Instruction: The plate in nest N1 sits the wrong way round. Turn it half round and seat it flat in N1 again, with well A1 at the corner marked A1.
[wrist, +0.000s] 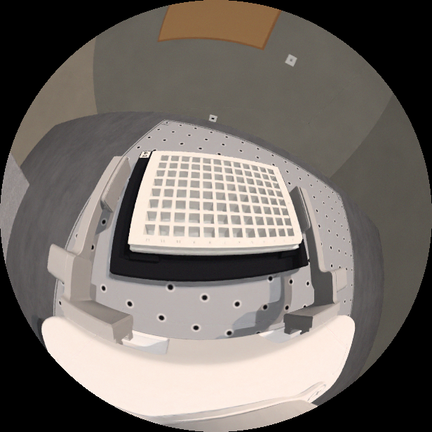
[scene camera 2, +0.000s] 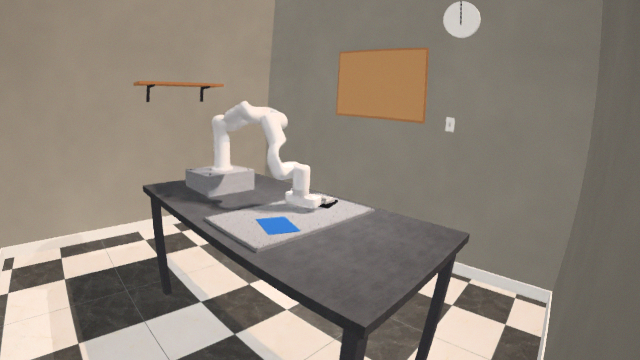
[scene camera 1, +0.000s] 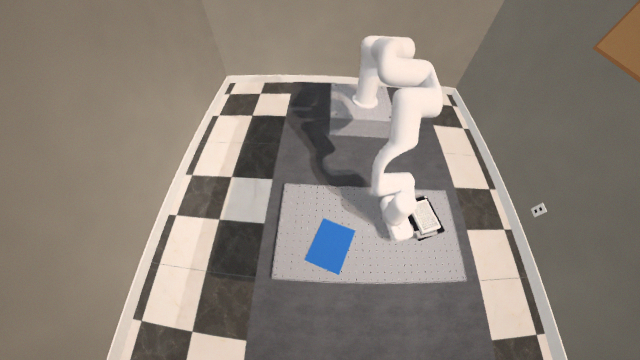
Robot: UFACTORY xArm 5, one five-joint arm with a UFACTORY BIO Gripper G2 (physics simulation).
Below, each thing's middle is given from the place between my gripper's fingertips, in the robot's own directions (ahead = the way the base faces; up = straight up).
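Labels:
There's a white well plate (wrist: 189, 203), and my hand is 1 cm short of it, 1 cm to the left of it and 1 cm above it. Counting from my hand, the black nest (wrist: 170, 267) is 1 cm to the right, 1 cm ahead and 2 cm below. The flat blue rectangle (scene camera 1: 330, 246) is 35 cm to the right of my hand, 19 cm ahead of it and 2 cm below it. Going by their middles, that rectangle is the farthest from my hand of the things named here.

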